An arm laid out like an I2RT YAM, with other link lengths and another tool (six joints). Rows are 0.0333 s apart.
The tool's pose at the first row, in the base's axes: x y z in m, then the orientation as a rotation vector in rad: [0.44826 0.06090 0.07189 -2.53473 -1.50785 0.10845]
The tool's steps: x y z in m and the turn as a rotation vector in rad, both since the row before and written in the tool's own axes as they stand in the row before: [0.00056 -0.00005 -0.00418 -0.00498 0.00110 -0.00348]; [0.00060 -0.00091 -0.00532 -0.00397 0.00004 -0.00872]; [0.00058 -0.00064 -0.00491 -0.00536 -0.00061 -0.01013]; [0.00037 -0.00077 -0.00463 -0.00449 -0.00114 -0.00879]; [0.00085 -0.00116 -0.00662 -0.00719 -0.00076 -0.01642]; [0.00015 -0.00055 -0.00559 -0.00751 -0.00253 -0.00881]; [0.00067 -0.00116 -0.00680 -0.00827 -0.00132 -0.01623]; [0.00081 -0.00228 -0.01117 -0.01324 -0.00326 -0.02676]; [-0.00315 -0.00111 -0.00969 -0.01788 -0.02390 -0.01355]
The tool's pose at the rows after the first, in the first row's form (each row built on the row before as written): [0.44915 0.06089 0.07601 -2.53550 -1.51395 0.10292]; [0.44947 0.06118 0.08142 -2.53170 -1.52656 0.09875]; [0.44993 0.06138 0.08638 -2.52800 -1.54176 0.09418]; [0.45010 0.06150 0.09108 -2.52480 -1.55510 0.09110]; [0.45041 0.06200 0.09783 -2.51728 -1.57898 0.08448]; [0.45075 0.06174 0.10343 -2.51664 -1.59417 0.08080]; [0.45090 0.06210 0.11035 -2.50992 -1.61849 0.07407]; [0.45057 0.06262 0.12176 -2.49845 -1.65877 0.06459]; [0.44943 0.05923 0.13137 -2.50885 -1.69266 0.07882]
